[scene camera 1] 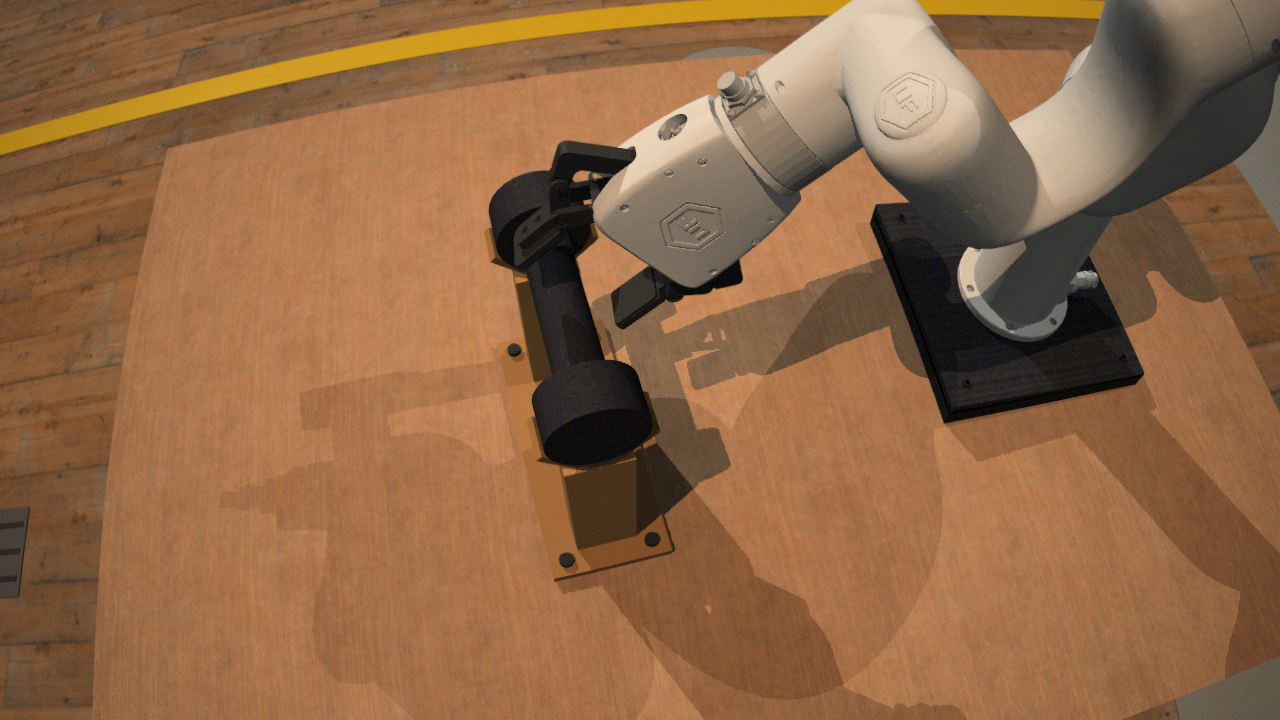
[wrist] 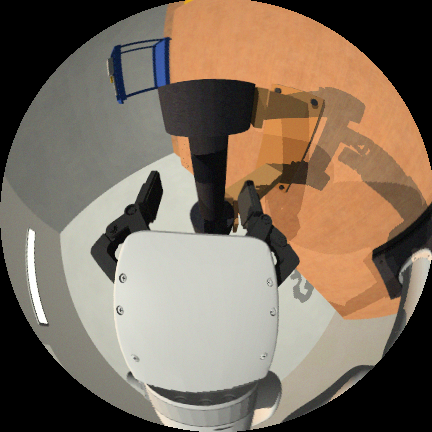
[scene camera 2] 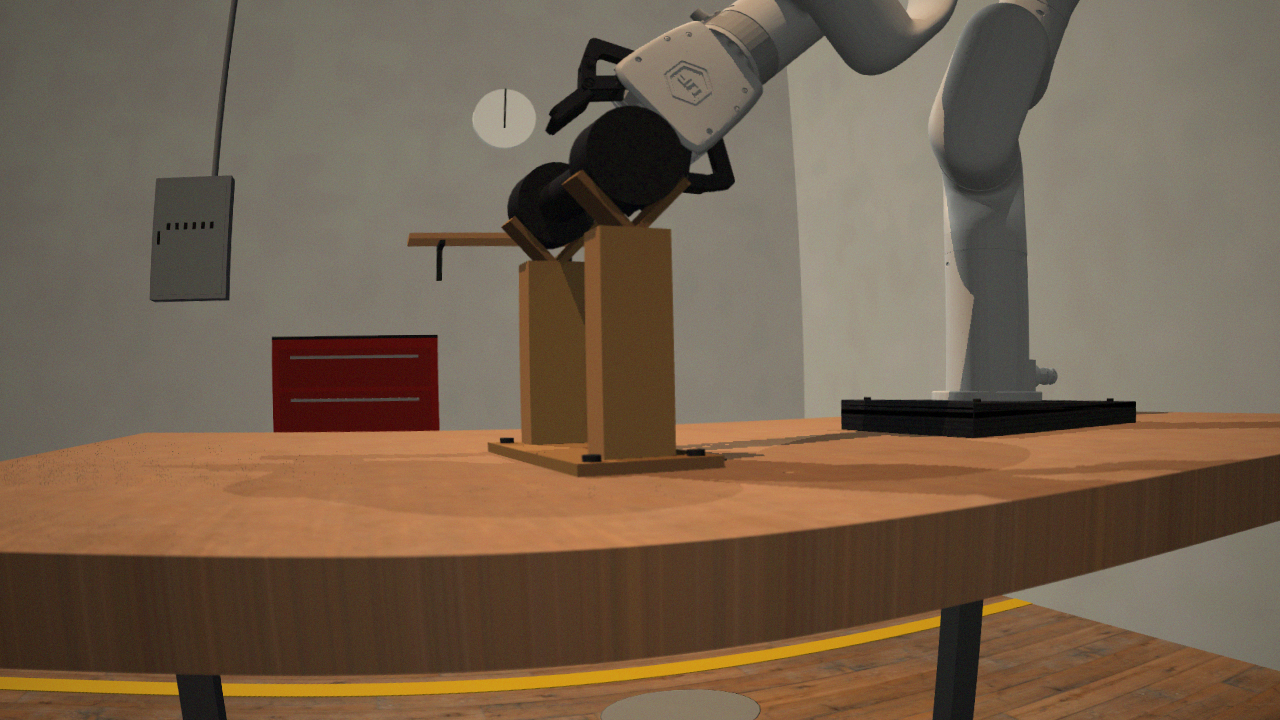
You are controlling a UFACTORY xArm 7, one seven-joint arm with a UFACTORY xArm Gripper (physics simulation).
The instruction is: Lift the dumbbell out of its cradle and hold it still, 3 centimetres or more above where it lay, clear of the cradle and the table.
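Frame: origin at the arm's base, x left, y back, z up, level; millimetres.
Where they show: gripper, fingertip midpoint: [scene camera 1: 568, 283] [wrist: 201, 183]; arm's base, link origin: [scene camera 1: 1011, 290] [scene camera 2: 987, 400].
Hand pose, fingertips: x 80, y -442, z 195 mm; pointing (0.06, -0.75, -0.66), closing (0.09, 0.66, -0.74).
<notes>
Things, the pixels of their centre, and the offset from my fingertips.
- black dumbbell, body centre: [scene camera 1: 562, 309] [scene camera 2: 585, 185] [wrist: 209, 179] dx +9, dy -6, dz -17 mm
- wooden cradle, body centre: [scene camera 2: 586, 328] [scene camera 1: 572, 390] [wrist: 261, 152] dx +9, dy -6, dz -126 mm
The black dumbbell [scene camera 1: 577, 335] [scene camera 2: 631, 156] [wrist: 210, 170] rests level in the V-shaped holders of the wooden cradle [scene camera 1: 601, 505] [scene camera 2: 631, 349] [wrist: 290, 106], high above the table [scene camera 1: 223, 268] [scene camera 2: 358, 617] [wrist: 225, 45]. My gripper [scene camera 1: 577, 286] [scene camera 2: 594, 170] [wrist: 201, 183] is wide open and empty, tilted at the far part of the dumbbell. In the wrist view the bar passes between the two fingers, nearer the right one; how deep they reach is unclear. One finger overlaps the far head and bar in scene camera 1. The lower fingertip is hidden behind the near head in scene camera 2.
The arm's black base plate [scene camera 1: 1029, 376] [scene camera 2: 913, 419] stands on the table to the right of the cradle. A red drawer cabinet [scene camera 2: 354, 380] and a grey wall box [scene camera 2: 190, 240] are in the background. A blue frame [wrist: 161, 62] stands beyond the table.
</notes>
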